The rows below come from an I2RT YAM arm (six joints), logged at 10 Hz.
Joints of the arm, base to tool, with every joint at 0 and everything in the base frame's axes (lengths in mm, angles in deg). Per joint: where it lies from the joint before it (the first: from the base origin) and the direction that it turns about. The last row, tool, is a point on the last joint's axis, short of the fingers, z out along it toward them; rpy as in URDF.
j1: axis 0 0 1 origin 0 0 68
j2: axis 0 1 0 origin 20 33.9 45.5
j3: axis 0 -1 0 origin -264 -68.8 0
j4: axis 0 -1 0 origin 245 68.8 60
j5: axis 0 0 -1 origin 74 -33.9 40.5
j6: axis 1 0 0 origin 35.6 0 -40.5
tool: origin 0 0 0 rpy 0 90 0
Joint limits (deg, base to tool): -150..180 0..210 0..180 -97..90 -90..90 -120..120
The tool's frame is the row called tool.
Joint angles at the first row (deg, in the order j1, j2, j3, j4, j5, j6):
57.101, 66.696, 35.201, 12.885, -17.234, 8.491
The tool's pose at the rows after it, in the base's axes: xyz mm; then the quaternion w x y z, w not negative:
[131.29 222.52 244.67 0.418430 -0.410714 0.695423 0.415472]
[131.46 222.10 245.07 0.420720 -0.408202 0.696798 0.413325]
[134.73 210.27 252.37 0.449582 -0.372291 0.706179 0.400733]
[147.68 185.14 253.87 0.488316 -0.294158 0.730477 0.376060]
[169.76 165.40 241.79 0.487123 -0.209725 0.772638 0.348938]
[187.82 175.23 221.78 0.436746 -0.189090 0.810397 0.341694]
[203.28 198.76 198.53 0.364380 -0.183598 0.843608 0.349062]
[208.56 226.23 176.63 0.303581 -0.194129 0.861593 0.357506]
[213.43 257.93 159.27 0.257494 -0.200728 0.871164 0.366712]
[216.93 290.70 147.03 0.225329 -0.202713 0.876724 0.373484]
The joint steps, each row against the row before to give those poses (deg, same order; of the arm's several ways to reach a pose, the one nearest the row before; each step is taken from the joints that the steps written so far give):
0.001, 0.001, 0.000, -0.001, -0.131, 0.001
-0.022, -0.132, 0.000, -0.066, 0.459, 0.065
-1.639, -3.082, -0.808, -0.131, 3.388, 1.421
-5.398, -3.977, -2.537, 0.876, 4.307, 3.388
-6.887, 0.981, -1.333, -0.112, 1.878, 4.895
-1.333, 7.806, 2.012, -0.610, -1.290, 3.017
1.115, 10.271, 4.065, -0.919, -2.775, 3.693
2.820, 8.766, 3.804, -0.197, -2.295, 2.514
3.037, 8.459, 5.223, 0.111, -1.509, 2.754
2.951, 7.321, 6.118, -0.524, -0.502, 2.820

